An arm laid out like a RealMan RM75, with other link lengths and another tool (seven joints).
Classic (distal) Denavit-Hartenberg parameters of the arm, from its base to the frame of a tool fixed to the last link. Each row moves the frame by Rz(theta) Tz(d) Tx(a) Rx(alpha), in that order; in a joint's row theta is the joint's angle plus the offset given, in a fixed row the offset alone. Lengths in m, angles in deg.
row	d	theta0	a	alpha
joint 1	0.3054	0	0	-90
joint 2	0	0	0	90
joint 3	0.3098	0	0	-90
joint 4	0	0	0	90
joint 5	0.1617	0	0	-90
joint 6	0	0	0	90
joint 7	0.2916	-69	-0.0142	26.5
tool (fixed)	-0.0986	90	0	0
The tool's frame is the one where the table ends.
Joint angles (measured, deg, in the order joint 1, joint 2, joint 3, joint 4, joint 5, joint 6, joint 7), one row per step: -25.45 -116.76 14.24 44.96 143.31 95.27 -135.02; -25.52 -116.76 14.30 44.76 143.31 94.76 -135.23; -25.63 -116.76 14.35 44.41 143.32 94.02 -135.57; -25.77 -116.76 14.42 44.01 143.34 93.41 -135.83; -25.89 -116.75 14.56 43.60 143.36 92.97 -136.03; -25.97 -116.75 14.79 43.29 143.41 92.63 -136.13; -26.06 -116.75 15.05 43.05 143.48 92.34 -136.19; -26.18 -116.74 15.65 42.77 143.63 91.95 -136.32; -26.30 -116.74 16.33 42.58 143.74 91.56 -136.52; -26.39 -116.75 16.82 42.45 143.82 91.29 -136.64; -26.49 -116.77 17.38 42.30 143.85 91.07 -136.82
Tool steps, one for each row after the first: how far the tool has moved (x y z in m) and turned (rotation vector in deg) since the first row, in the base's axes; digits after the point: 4 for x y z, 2 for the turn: -0.0009 0.0012 -0.0003 0.15 0.11 0.33; -0.0022 0.0030 -0.0009 0.36 0.20 0.86; -0.0029 0.0045 -0.0018 0.45 0.21 1.25; -0.0031 0.0055 -0.0030 0.37 0.16 1.51; -0.0033 0.0059 -0.0043 0.19 0.22 1.63; -0.0033 0.0063 -0.0056 -0.02 0.34 1.66; -0.0034 0.0065 -0.0078 -0.52 0.66 1.63; -0.0034 0.0068 -0.0099 -1.01 1.03 1.60; -0.0034 0.0070 -0.0115 -1.36 1.30 1.54; -0.0029 0.0072 -0.0133 -1.79 1.49 1.48
